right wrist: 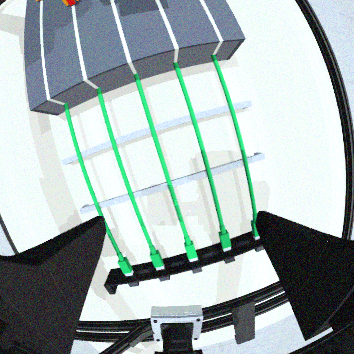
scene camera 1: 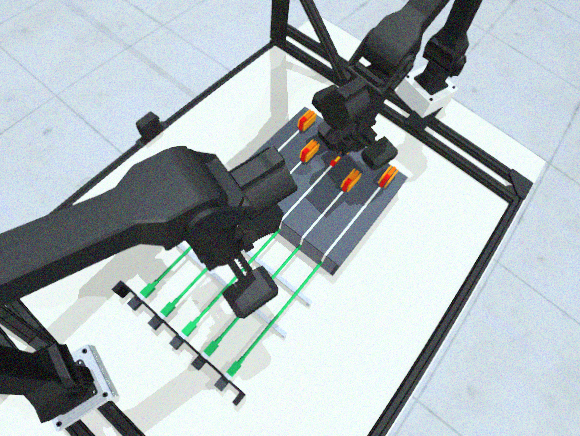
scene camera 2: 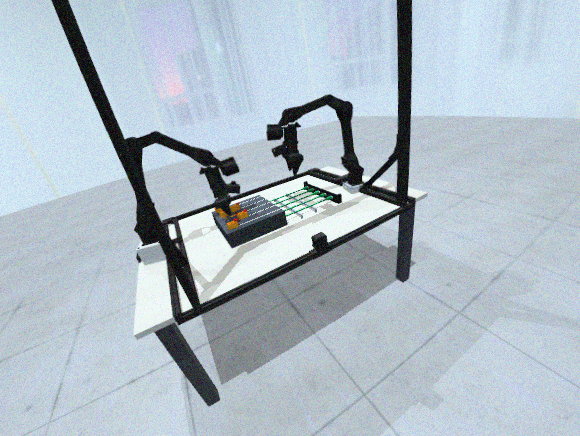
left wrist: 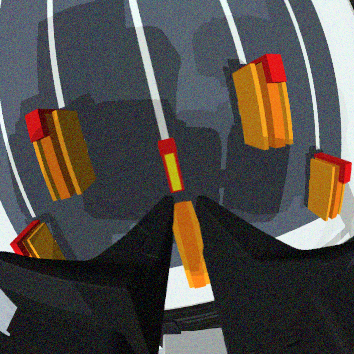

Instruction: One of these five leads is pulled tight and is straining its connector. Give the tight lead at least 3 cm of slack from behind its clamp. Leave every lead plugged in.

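Seen in the pictures: left gripper, fingertip midpoint: [scene camera 1: 340, 152] [scene camera 2: 229, 214] [left wrist: 183, 203]; right gripper, fingertip midpoint: [right wrist: 182, 222] [scene camera 1: 230, 262] [scene camera 2: 292, 173]; left arm's base, link origin: [scene camera 1: 430, 82] [scene camera 2: 151, 240]; right arm's base, link origin: [right wrist: 176, 330] [scene camera 1: 72, 386] [scene camera 2: 355, 183].
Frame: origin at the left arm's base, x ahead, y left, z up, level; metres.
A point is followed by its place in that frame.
Note:
Five leads run white over a dark block [scene camera 1: 357, 225] [scene camera 2: 260, 227] and green to connectors at a black rail [scene camera 1: 239, 397] @[x 0.737, y 0.324, z -0.032 m] [right wrist: 111, 286] @[x 0.817, y 0.055, z -0.036 m]. The green connectors sit at the rail. I cannot tell the tight lead by its look. My left gripper [scene camera 1: 345, 151] @[x 0.324, y 0.049, z 0.003 m] [scene camera 2: 226, 206] @[x 0.324, y 0.049, z 0.003 m] [left wrist: 183, 203] @[x 0.324, y 0.049, z 0.003 m] is shut on the orange grips of the middle clamp [left wrist: 190, 245] @[x 0.315, y 0.048, z 0.026 m], pinched together; its red and yellow front [scene camera 1: 335, 161] @[x 0.341, y 0.057, z -0.009 m] [left wrist: 171, 167] @[x 0.339, y 0.056, z -0.008 m] points along the middle lead [left wrist: 150, 75] @[x 0.388, y 0.070, z -0.010 m] [right wrist: 162, 160] @[x 0.623, y 0.141, z -0.050 m]. My right gripper [scene camera 2: 295, 167] @[x 0.644, y 0.156, z 0.084 m] [right wrist: 182, 222] @[x 0.644, y 0.156, z 0.084 m] is open above the green leads, a finger to each side in its wrist view.
Orange clamps [scene camera 1: 307, 121] @[x 0.343, y -0.045, z 0.012 m] [scene camera 1: 309, 150] @[x 0.381, y 0.016, z 0.010 m] [scene camera 1: 350, 180] @[x 0.359, y 0.119, z 0.020 m] [scene camera 1: 387, 176] @[x 0.289, y 0.150, z 0.020 m] stand on both sides of the held one. Two pale bars [right wrist: 235, 106] @[x 0.551, y 0.237, z -0.055 m] [right wrist: 252, 159] @[x 0.622, y 0.263, z -0.055 m] lie across under the green leads. A black frame [scene camera 1: 450, 330] @[x 0.355, y 0.452, z -0.056 m] edges the table.

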